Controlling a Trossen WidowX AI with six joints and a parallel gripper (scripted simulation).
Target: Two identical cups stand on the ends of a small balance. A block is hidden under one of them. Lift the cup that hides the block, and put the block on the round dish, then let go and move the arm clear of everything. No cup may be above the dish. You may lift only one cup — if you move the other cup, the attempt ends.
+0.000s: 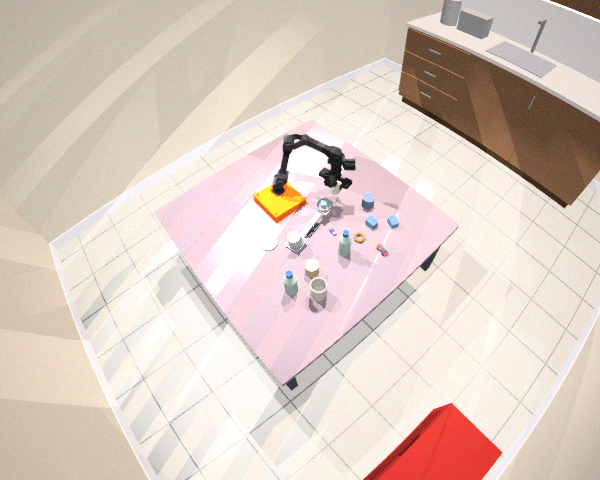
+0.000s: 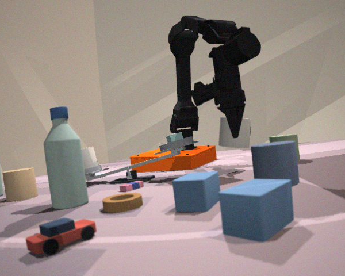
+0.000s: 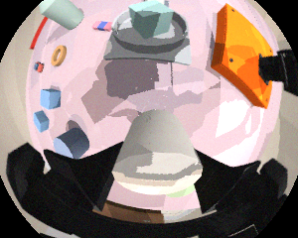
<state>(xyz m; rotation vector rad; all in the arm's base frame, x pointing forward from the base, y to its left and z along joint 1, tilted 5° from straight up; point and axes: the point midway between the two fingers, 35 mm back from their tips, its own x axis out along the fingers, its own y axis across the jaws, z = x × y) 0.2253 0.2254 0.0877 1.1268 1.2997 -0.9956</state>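
Now: the pale teal block 5 cm ahead of my gripper tip, 13 cm to the right of it and 1 cm above it. Round my gripper tip: ring: 30 cm ahead, 11 cm to the right, 7 cm below; then white cup: 2 cm to the left, 1 cm above; then blue cylinder: 19 cm ahead, 9 cm to the left, 4 cm below.
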